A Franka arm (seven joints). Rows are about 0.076 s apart.
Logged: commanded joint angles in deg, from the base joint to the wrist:
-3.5, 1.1, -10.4, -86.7, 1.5, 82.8, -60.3
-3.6, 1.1, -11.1, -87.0, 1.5, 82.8, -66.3
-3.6, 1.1, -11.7, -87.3, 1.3, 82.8, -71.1
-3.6, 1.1, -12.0, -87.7, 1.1, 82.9, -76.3
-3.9, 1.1, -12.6, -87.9, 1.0, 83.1, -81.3
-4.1, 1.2, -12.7, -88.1, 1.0, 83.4, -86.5
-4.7, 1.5, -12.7, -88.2, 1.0, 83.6, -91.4
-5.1, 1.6, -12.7, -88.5, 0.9, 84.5, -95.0
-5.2, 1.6, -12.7, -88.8, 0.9, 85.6, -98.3
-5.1, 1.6, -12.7, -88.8, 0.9, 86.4, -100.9
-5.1, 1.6, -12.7, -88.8, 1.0, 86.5, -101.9
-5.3, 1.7, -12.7, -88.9, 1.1, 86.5, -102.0
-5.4, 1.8, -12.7, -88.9, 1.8, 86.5, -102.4
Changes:
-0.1, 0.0, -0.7, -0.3, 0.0, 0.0, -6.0
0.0, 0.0, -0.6, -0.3, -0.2, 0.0, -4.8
0.0, 0.0, -0.3, -0.4, -0.2, 0.1, -5.2
-0.3, 0.0, -0.6, -0.2, -0.1, 0.2, -5.0
-0.2, 0.1, -0.1, -0.2, 0.0, 0.3, -5.2
-0.6, 0.3, 0.0, -0.1, 0.0, 0.2, -4.9
-0.4, 0.1, 0.0, -0.3, -0.1, 0.9, -3.6
-0.1, 0.0, 0.0, -0.3, 0.0, 1.1, -3.3
0.1, 0.0, 0.0, 0.0, 0.0, 0.8, -2.6
0.0, 0.0, 0.0, 0.0, 0.1, 0.1, -1.0
-0.2, 0.1, 0.0, -0.1, 0.1, 0.0, -0.1
-0.1, 0.1, 0.0, 0.0, 0.7, 0.0, -0.4

